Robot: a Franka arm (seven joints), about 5 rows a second.
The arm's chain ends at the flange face. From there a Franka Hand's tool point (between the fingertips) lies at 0.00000 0.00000 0.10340 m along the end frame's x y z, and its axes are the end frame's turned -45 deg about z.
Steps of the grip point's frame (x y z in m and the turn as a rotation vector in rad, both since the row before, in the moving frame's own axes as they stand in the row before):
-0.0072, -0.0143, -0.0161, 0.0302, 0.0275, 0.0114
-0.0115, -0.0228, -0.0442, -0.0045, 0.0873, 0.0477
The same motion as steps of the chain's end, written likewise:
-0.0150, -0.0008, -0.0160, 0.0408, -0.0019, 0.0114
-0.0311, -0.0021, -0.0438, 0.0585, 0.0649, 0.0477

